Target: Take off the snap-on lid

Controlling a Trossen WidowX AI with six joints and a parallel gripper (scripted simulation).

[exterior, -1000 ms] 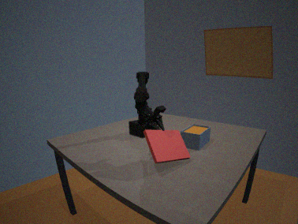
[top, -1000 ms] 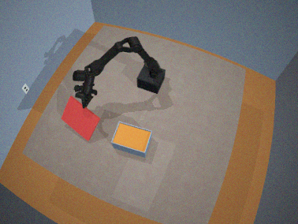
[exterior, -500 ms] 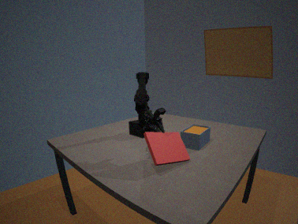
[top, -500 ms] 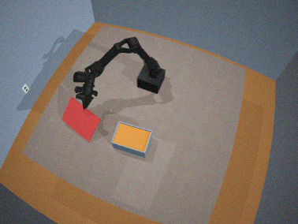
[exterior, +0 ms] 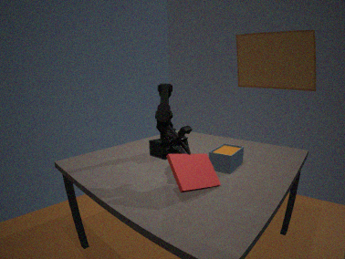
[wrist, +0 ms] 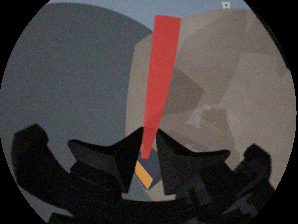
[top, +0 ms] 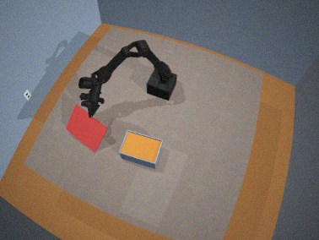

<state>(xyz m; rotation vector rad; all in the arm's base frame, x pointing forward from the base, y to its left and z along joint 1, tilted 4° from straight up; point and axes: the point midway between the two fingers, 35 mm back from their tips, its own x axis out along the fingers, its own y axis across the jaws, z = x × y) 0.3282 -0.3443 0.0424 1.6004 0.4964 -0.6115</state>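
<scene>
Right now the red lid is 50 mm below my gripper tip, 50 mm ahead of it and 30 mm to the right of it. Round my gripper tip: storage box: 300 mm to the left, 90 mm below, 90 mm ahead.
</scene>
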